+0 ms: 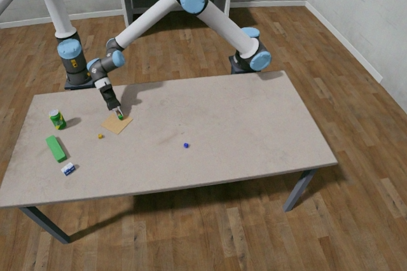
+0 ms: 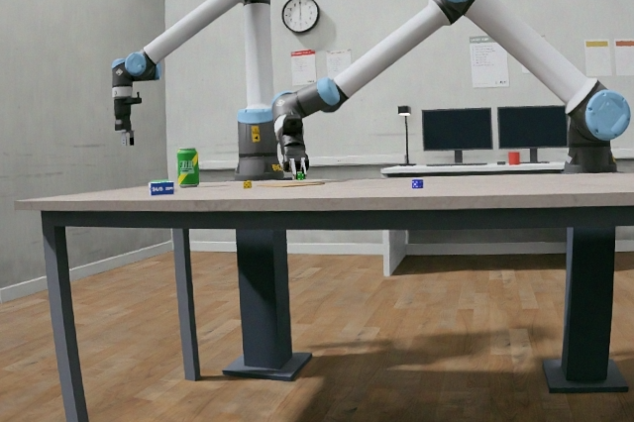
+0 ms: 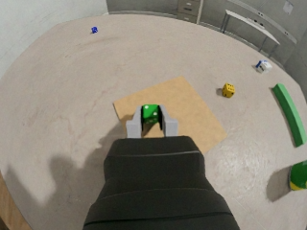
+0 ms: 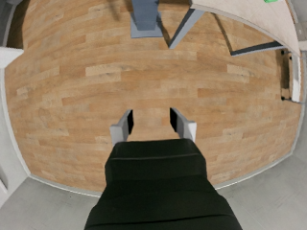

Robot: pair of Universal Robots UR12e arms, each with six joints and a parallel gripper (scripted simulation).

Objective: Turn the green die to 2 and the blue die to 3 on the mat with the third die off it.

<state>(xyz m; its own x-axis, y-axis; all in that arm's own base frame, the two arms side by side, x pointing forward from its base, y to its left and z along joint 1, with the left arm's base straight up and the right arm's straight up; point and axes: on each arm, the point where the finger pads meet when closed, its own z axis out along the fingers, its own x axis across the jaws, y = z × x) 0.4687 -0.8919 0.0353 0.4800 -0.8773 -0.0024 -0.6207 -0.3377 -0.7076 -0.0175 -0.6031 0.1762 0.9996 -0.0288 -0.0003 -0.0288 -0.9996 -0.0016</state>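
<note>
Now: the green die 1 cm below my left hand and 1 cm ahead of it. Round my left hand: yellow die 13 cm ahead, 11 cm to the right, 3 cm below; white box 33 cm ahead, 26 cm to the right, 2 cm below; tan mat 3 cm below, 2 cm to the right, 2 cm ahead.
</note>
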